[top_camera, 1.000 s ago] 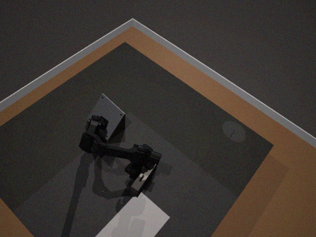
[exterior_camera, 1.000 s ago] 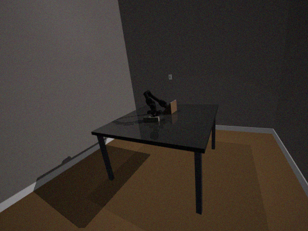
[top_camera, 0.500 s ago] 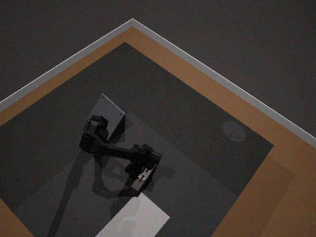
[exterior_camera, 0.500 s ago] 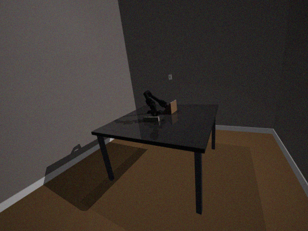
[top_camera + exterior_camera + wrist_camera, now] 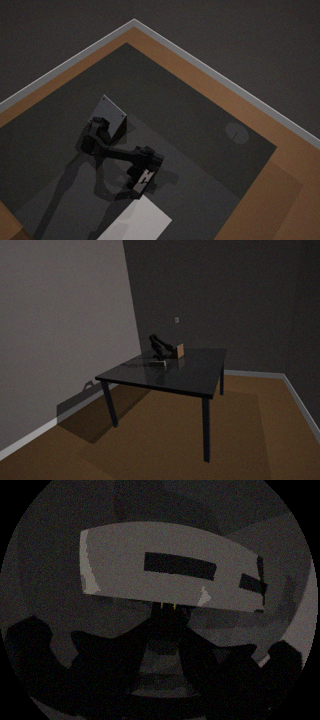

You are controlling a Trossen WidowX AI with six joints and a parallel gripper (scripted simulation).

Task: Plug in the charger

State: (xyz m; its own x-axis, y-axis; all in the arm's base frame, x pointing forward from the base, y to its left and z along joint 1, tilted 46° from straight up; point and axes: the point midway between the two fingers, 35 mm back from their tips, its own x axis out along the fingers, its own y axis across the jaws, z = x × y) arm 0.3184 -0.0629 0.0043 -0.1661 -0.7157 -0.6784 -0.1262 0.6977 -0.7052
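My gripper tip is 2 cm short of the dark charger and 1 cm below it.
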